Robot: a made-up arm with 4 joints.
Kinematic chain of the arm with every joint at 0, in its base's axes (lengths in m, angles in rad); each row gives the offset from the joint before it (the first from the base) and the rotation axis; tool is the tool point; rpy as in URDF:
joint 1: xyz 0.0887 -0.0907 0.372 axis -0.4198 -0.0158 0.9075
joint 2: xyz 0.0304 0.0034 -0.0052 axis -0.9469 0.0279 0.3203
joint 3: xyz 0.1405 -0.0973 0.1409 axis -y
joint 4: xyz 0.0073 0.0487 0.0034 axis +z
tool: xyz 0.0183 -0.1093 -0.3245 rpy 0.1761 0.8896 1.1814
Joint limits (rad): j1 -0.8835..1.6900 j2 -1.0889..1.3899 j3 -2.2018..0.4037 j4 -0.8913..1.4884
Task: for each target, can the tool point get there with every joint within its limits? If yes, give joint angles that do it. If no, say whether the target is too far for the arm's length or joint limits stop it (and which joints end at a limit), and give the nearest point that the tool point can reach.
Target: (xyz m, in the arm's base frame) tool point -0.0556 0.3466 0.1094
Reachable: no: joint limits stop it (at a limit: joint 1, joint 2, joint 3) | nearest point 0.1535 0.2717 0.1586 | short by 0.227 m
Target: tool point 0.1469 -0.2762 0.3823
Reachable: yes | joints 1.3791 -0.6672 -1.2532 0.0977
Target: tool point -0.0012 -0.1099 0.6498
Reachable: yes | joints 1.2460 0.5958 -1.9295 0.2298
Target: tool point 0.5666 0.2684 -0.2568
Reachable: no: too far | nearest point 0.3256 0.1265 0.1067 | short by 0.459 m
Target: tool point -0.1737 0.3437 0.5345
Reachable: no: joint limits stop it (at a limit: joint 2, joint 3, joint 4) | nearest point -0.1226 0.2051 0.5521 | short by 0.149 m
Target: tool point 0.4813 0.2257 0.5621
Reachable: no: joint limits stop it (at a limit: joint 2, joint 3) | nearest point 0.4080 0.1230 0.3764 | short by 0.225 m
